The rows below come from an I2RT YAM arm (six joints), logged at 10 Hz.
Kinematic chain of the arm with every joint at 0, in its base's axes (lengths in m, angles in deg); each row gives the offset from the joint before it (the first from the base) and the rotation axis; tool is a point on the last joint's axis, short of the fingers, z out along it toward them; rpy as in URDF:
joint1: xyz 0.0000 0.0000 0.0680 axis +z
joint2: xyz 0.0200 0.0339 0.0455 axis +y
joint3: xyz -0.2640 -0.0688 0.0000 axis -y
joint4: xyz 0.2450 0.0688 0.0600 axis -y
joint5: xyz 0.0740 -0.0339 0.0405 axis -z
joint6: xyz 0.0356 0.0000 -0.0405 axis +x
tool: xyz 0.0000 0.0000 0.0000 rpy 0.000 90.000 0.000
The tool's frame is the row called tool.
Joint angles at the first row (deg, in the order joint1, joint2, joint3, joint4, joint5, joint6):
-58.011, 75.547, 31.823, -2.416, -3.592, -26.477
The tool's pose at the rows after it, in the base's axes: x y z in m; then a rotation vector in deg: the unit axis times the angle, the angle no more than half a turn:
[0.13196 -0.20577 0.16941 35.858 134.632 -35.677]
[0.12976 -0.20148 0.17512 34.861 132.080 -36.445]
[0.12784 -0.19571 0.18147 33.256 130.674 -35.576]
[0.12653 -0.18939 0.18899 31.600 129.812 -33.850]
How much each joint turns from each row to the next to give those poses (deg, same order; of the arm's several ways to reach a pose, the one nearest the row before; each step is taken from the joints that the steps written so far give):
0.077, -2.169, -0.780, 0.499, -0.574, 0.129
-0.043, -2.528, -1.056, 1.051, -0.956, 0.238
0.090, -2.702, -0.446, -1.067, -1.725, -0.064
0.262, -2.723, 0.165, -2.413, -1.965, 0.021

